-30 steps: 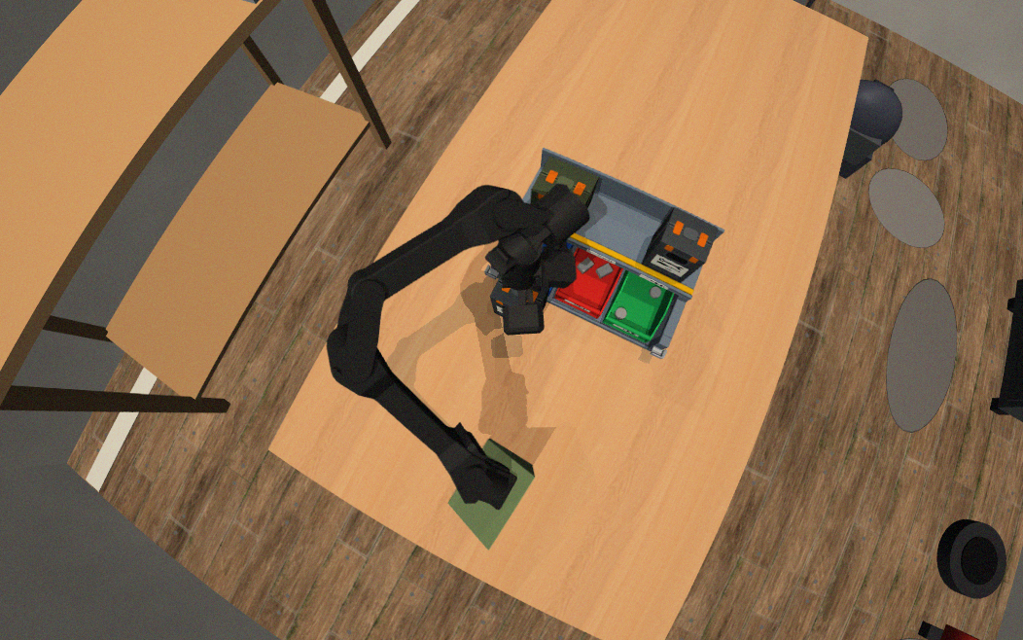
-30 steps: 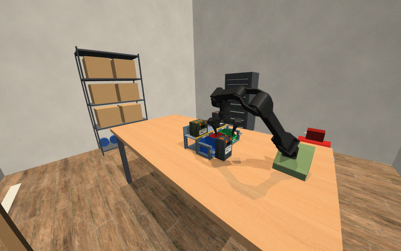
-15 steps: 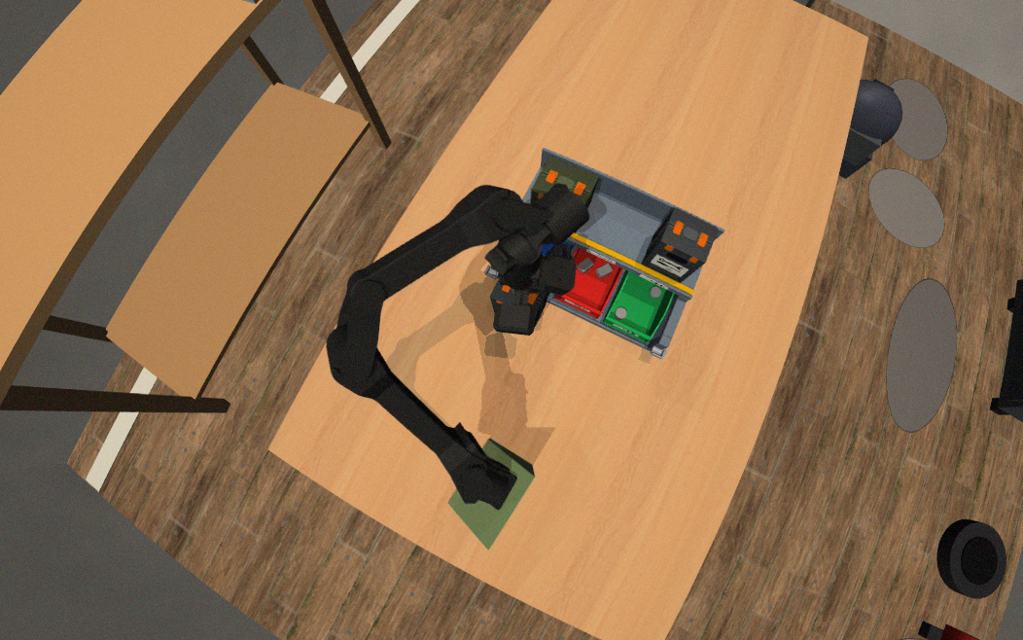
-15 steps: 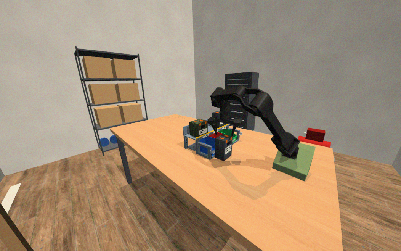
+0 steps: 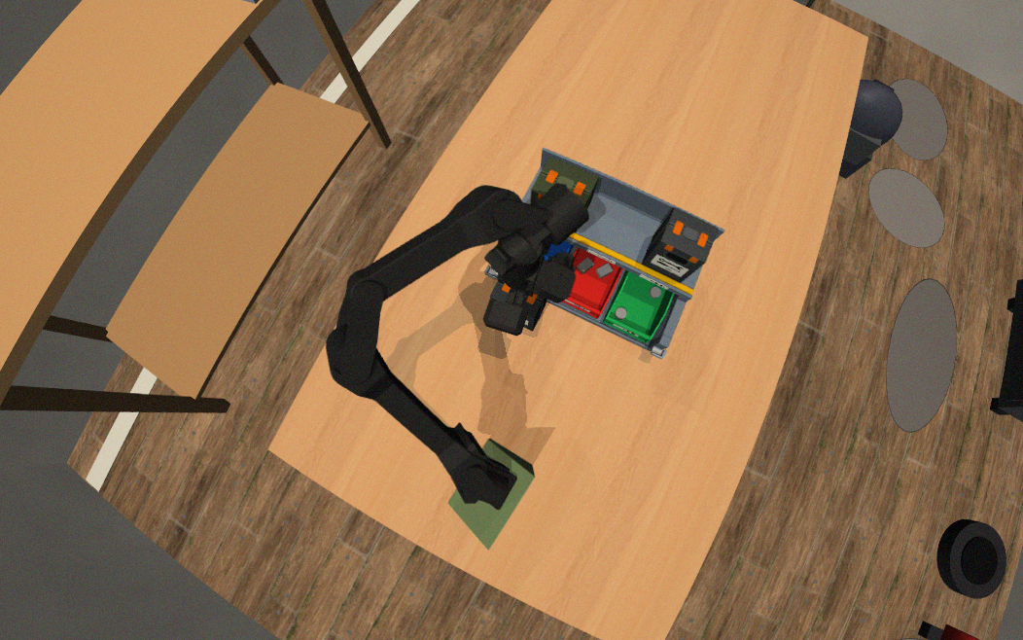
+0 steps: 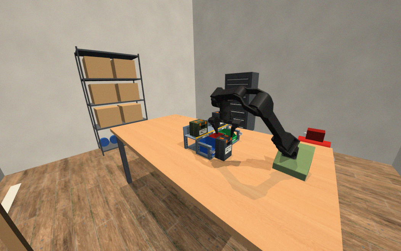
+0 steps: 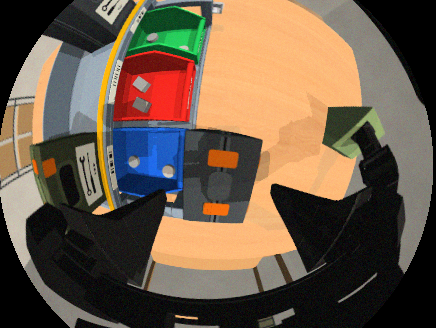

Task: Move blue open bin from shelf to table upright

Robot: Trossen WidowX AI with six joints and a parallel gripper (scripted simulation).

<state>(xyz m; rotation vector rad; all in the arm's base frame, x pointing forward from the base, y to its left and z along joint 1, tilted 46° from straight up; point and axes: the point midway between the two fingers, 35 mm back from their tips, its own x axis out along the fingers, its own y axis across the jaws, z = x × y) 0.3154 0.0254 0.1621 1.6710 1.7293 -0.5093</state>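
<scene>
The blue open bin is 13 cm below my hand, 12 cm ahead of it and 1 cm to the left of it. From my hand the other things lie so: olive case: 20 cm ahead, 3 cm below, 2 cm to the left; red bin: 13 cm below, 12 cm ahead, 10 cm to the right; green bin: 21 cm to the right, 13 cm below, 13 cm ahead.
</scene>
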